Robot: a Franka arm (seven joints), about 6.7 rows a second.
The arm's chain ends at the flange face. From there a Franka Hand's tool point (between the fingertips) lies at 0.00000 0.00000 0.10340 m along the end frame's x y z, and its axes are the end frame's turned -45 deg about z.
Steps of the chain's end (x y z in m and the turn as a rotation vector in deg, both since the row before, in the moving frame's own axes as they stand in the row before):
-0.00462, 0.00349, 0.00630, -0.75, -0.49, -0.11
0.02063, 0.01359, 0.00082, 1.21, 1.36, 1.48
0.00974, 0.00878, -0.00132, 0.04, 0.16, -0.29
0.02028, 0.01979, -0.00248, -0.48, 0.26, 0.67
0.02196, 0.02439, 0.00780, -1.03, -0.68, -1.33
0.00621, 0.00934, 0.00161, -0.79, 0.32, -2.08
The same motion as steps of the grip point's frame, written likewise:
-0.00732, -0.00047, 0.00629, -0.18, -0.88, -0.11
0.00825, 0.02443, 0.00077, -0.11, 1.82, 1.48
0.00093, 0.01325, -0.00132, -0.08, 0.14, -0.29
0.00006, 0.02928, -0.00248, -0.52, -0.16, 0.67
-0.00389, 0.03325, 0.00778, -0.25, -1.21, -1.33
-0.00279, 0.01242, 0.00160, -0.78, -0.33, -2.08

